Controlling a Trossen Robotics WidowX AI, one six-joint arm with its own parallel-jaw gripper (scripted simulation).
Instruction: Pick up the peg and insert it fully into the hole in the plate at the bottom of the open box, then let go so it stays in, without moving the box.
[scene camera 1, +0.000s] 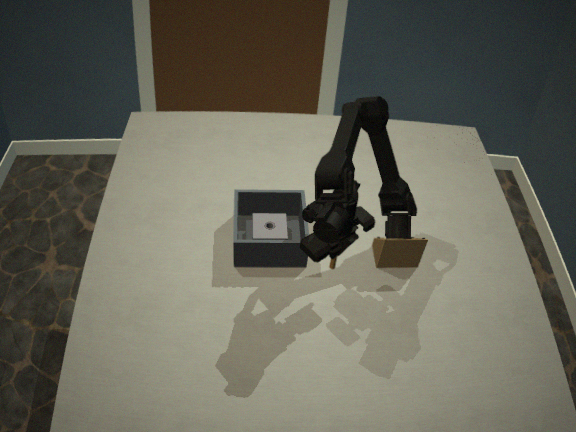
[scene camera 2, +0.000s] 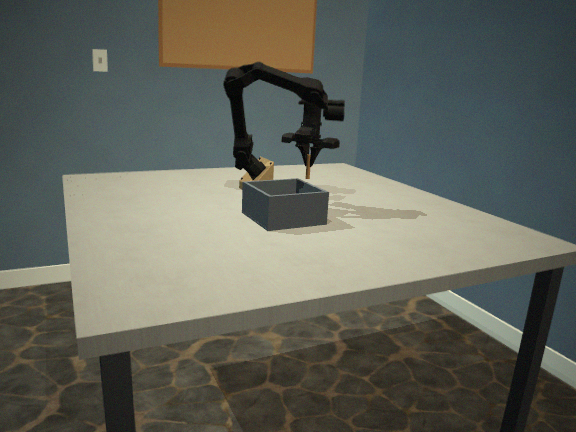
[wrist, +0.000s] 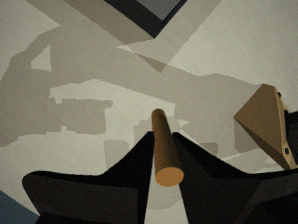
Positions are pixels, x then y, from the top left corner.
gripper: scene camera 1 334, 256; scene camera 2; wrist
plate: scene camera 1 266, 226; not seen in scene camera 2 (hidden by a box); not seen in the wrist view (out of frame)
same spot on gripper: (scene camera 2: 304, 148) = (wrist: 220, 196)
